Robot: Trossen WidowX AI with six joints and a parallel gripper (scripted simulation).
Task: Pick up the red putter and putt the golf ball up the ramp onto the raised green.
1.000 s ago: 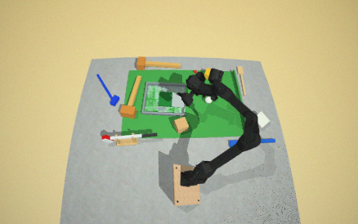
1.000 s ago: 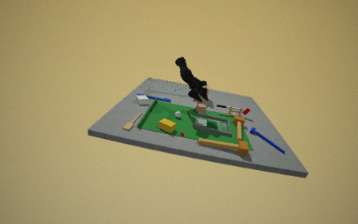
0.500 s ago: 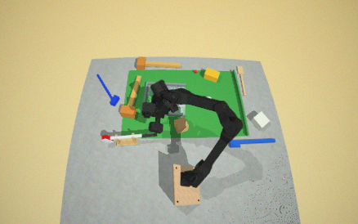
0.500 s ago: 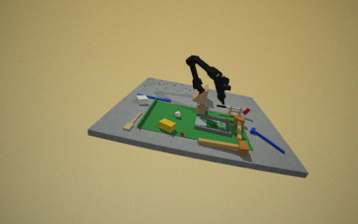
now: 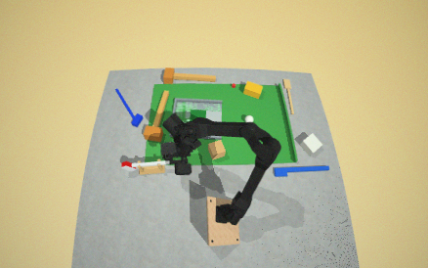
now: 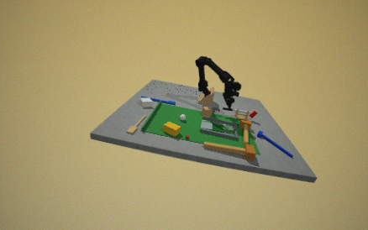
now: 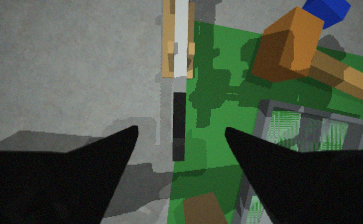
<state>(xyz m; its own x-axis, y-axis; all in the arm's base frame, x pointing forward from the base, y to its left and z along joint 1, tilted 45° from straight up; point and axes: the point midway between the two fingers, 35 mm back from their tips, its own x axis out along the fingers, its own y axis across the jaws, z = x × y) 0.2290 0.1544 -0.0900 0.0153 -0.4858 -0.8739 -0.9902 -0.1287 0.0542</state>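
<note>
Now: gripper tip 7 cm short of the wooden cube, 17 cm to the left of it and 5 cm above it. Round my gripper tip: red putter (2 cm behind, 11 cm to the left, 3 cm below); white golf ball (25 cm ahead, 33 cm to the right, 6 cm below); wooden stand (2 cm behind, 13 cm to the left, 5 cm below).
</note>
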